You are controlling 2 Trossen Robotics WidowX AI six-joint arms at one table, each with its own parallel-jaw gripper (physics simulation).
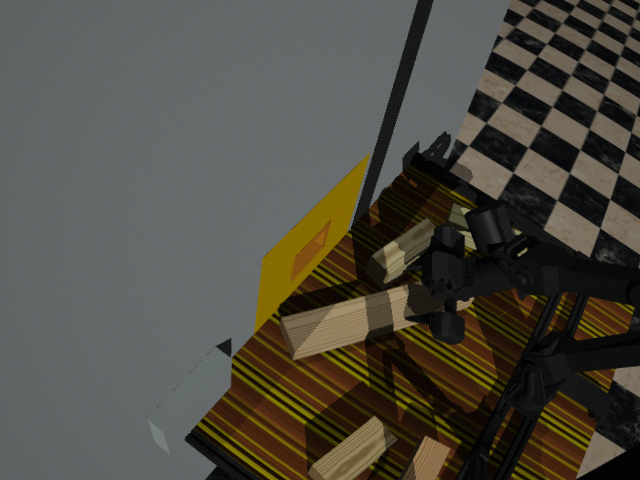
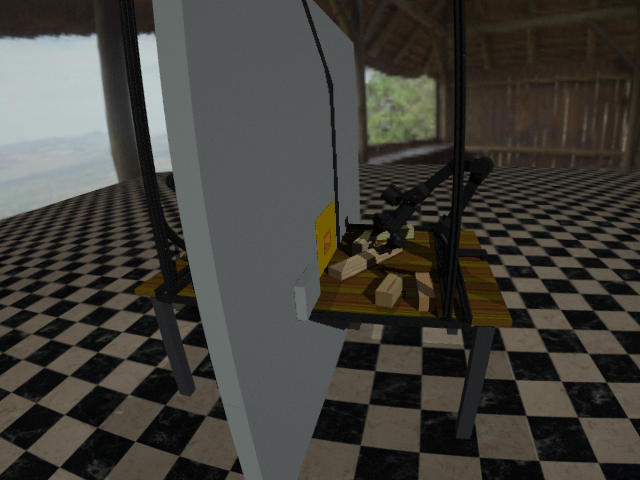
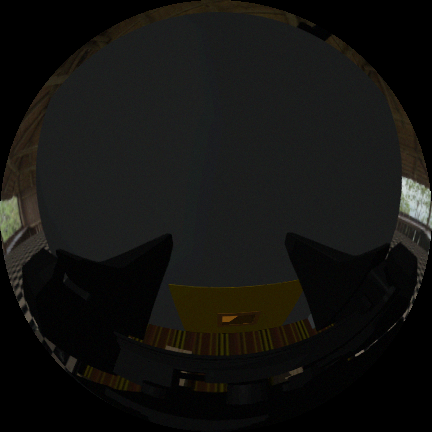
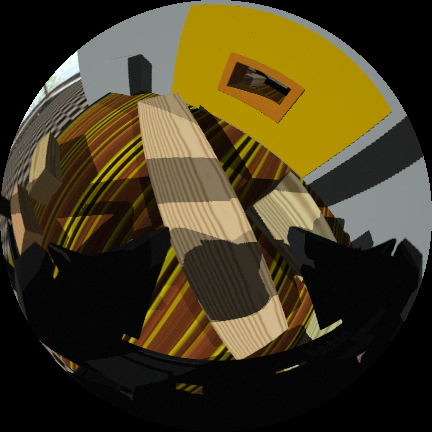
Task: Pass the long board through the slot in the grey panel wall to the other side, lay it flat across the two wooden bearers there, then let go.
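Places are measured from the left arm's base along level axes (x back, y left, z down), in millimetres.
Pixels of known places: left gripper, between the fingertips: (image 3: 230,239); right gripper, between the fingertips: (image 1: 407,293) (image 2: 374,247) (image 4: 230,232); right arm's base, origin of its link: (image 1: 526,396).
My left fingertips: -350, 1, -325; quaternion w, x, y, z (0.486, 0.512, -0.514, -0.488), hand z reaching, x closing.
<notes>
Ahead of a thing's pixels: the offset from my left fingertips to its middle, as dx, dy, dz. "spot": to the spot under its first point.
The long board @(-277, -15, +328) (image 1: 336,328) (image 2: 356,264) (image 4: 210,215) lies flat on the striped table, on the right arm's side of the grey panel wall (image 1: 155,155) (image 2: 258,155) (image 3: 215,125). The orange-edged slot @(spot: -135, -77, +264) (image 4: 227,75) is in the wall's yellow panel (image 1: 273,279) (image 2: 325,222) (image 3: 200,305) (image 4: 325,125). My right gripper (image 1: 421,291) (image 2: 379,245) (image 4: 230,233) is open over the board's near part, a finger toward each side. My left gripper (image 3: 230,239) is open and empty, facing the wall from its other side. The bearers cannot be made out.
A pale block @(-248, +117, +319) (image 1: 403,248) (image 4: 295,205) lies close beside the board. Two more wooden blocks, one pale @(-376, -259, +321) (image 1: 354,452) (image 2: 388,290) (image 4: 47,170) and one pinkish @(-476, -252, +322) (image 1: 429,457) (image 2: 423,289), lie farther off. A grey block @(spot: -146, -328, +244) (image 1: 196,379) (image 2: 307,291) juts from the wall.
</notes>
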